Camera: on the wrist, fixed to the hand. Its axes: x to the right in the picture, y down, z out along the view.
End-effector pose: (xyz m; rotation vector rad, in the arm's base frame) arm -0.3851 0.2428 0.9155 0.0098 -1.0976 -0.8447
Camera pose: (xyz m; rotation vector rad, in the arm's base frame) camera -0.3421 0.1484 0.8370 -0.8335 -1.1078 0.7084
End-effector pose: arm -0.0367 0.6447 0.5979 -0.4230 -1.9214 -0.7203
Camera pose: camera -0.0049 0.5197 0.6153 -1.7616 -1.2851 0.5917
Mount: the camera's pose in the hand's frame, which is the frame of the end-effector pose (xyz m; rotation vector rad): 0.0041 -0.0717 -0.1085 0.1432 -0.3807 1.6099
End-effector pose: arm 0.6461 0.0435 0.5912 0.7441 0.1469 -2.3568
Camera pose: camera 0.6506 0.1282 0.4926 0.2109 -0.5844 -0.8930
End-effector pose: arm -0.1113 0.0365 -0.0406 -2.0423 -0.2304 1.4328
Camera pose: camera 0.0022 0.0528 0.0209 1.3643 -1.3750 -2.0963
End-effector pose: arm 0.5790 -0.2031 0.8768 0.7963 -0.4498 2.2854
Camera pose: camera 0.5805 -0.0949 0.8046 -0.6227 0.8288 -1.9498
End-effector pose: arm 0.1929 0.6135 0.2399 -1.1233 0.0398 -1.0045
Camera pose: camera 0.0956 0.5272 0.2442 -0.7613 0.4727 0.6295
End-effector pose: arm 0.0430 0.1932 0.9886 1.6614 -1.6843 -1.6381
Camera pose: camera 0.1654 0.1561 0.9645 -0.2998 -2.2171 -0.8940
